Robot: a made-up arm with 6 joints.
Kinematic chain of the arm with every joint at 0, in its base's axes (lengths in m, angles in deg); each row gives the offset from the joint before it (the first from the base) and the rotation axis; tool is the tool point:
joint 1: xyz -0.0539 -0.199 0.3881 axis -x
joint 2: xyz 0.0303 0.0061 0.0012 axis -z
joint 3: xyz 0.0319 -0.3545 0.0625 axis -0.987 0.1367 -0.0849
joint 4: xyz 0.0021 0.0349 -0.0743 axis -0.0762 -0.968 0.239
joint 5: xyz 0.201 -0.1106 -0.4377 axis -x
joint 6: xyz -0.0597 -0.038 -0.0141 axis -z
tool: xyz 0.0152 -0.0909 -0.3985
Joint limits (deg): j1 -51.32..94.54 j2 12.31..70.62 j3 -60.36..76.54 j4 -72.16..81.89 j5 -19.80..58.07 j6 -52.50..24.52
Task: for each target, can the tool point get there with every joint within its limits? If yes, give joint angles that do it. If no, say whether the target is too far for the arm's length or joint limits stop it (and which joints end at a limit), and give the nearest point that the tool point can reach.
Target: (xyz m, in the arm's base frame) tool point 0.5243 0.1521 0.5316
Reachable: no: joint limits stop it (at a limit: joint 1, joint 2, joint 3, joint 5, joint 6) | nearest point 0.5490 0.2103 0.4107 | short by 0.136 m
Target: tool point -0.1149 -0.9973 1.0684
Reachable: yes | joints 77.25 36.77 -3.38 17.38 36.98 -7.04
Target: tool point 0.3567 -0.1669 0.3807
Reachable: no: joint limits stop it (at a limit: joint 1, joint 3, joint 5, joint 6) | nearest point 0.6128 0.0484 0.2154 | short by 0.373 m
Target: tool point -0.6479 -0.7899 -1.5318
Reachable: no: too far | nearest point -0.4095 -0.6334 -0.7402 | short by 0.841 m
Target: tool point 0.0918 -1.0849 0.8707
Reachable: yes | joints 78.27 28.68 -10.77 13.55 18.41 -4.82
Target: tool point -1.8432 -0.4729 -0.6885
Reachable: no: too far | nearest point -1.1406 -0.4165 -0.2303 | short by 0.841 m
